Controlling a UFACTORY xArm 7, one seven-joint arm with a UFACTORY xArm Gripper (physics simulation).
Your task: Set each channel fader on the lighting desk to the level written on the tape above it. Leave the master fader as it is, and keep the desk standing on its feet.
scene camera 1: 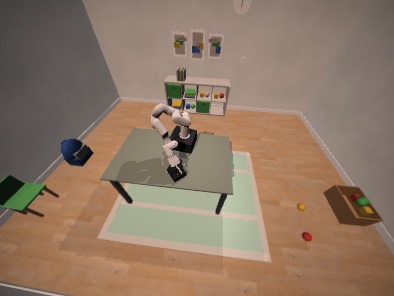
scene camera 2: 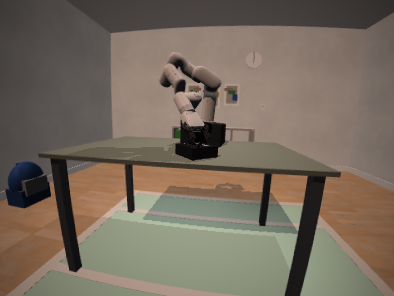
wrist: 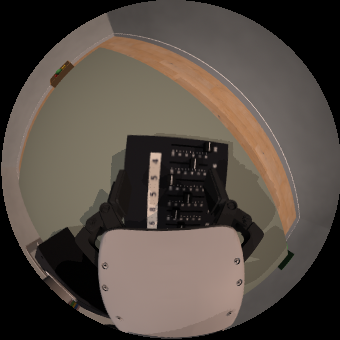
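Seen in the pictures: gripper, between the fingertips: point(scene camera 1: 178, 170) point(scene camera 2: 201, 139) point(wrist: 166, 177); arm's base, origin of its link: point(scene camera 1: 184, 135) point(scene camera 2: 206, 122).
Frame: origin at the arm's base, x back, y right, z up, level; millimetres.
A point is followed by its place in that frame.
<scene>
The black lighting desk point(scene camera 1: 177, 176) @(z -102, x -511, y -47 mm) point(scene camera 2: 196, 152) @(z -122, x -538, y -40 mm) point(wrist: 137, 150) @(z -102, x -447, y -98 mm) lies level on the table near its front edge. In the wrist view its white tape point(wrist: 154, 172) @(z -102, x -446, y -61 mm) shows 4, 5, 5, 8, 6 from the top; the rest is hidden. The master fader point(wrist: 209, 146) @(z -89, x -521, y -41 mm) stands at the right end of its slot. The fader beside the 4 point(wrist: 194, 163) @(z -89, x -492, y -38 mm) is right of middle. Below, one fader point(wrist: 171, 180) @(z -89, x -457, y -40 mm) is at the left end, one point(wrist: 188, 199) @(z -89, x -457, y -7 mm) near middle, one point(wrist: 175, 215) @(z -89, x -431, y -2 mm) left of middle. The lowest faders are largely hidden by the gripper body. My gripper point(scene camera 2: 198, 140) @(z -72, x -456, y -47 mm) point(wrist: 166, 177) @(z -72, x -456, y -47 mm) is open and empty, low over the desk.
The grey-green table point(scene camera 1: 215, 162) @(z -157, x -213, y -415 mm) point(scene camera 2: 280, 157) @(z -157, x -348, y -441 mm) point(wrist: 85, 120) @(z -157, x -389, y -257 mm) carries the arm's black base point(scene camera 1: 184, 141) @(z -3, x -100, y -24 mm) point(scene camera 2: 217, 134) @(z -74, x -138, y -93 mm) point(wrist: 67, 255) @(z -85, x -134, y -52 mm) behind the desk. A brown box point(scene camera 1: 345, 212) point(wrist: 56, 80) stands on the floor.
</scene>
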